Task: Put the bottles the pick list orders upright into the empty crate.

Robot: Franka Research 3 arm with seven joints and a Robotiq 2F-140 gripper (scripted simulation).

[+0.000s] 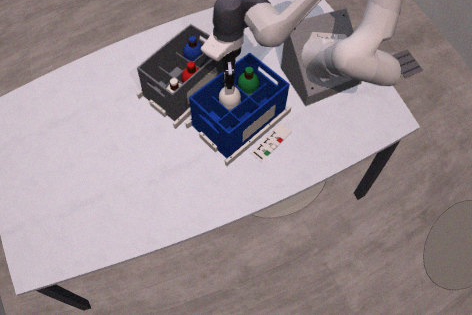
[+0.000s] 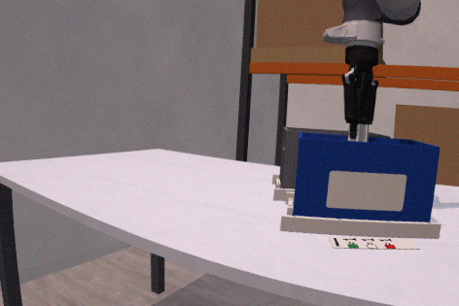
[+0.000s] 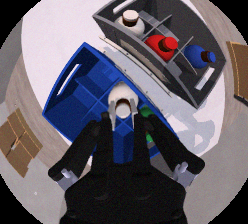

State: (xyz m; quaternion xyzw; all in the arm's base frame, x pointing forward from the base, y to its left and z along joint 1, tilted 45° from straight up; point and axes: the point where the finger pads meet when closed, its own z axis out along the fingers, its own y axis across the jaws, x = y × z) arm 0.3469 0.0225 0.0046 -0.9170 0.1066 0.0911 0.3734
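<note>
Right now my hand is 9 cm above the blue crate, 4 cm to the right of it and 2 cm past it. The rest, counted from my hand: green bottle 8 cm below, 8 cm behind, 3 cm to the right; then grey crate 16 cm to the right, 11 cm ahead, 9 cm below; then red bottle 13 cm to the right, 9 cm ahead, 8 cm below.
</note>
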